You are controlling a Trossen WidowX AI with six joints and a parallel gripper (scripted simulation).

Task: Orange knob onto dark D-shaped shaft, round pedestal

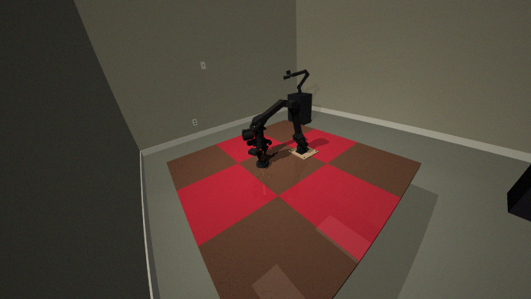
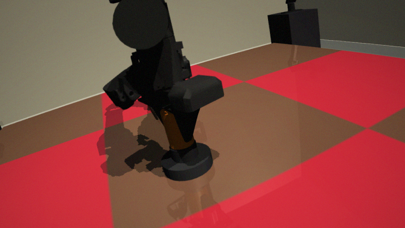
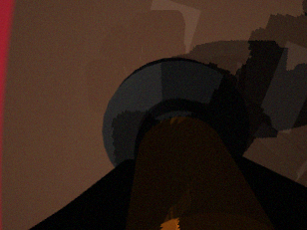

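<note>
My gripper tip is now 2 cm below the orange knob. From my gripper tip the other things lie so: dark round pedestal 2 cm below.
</note>
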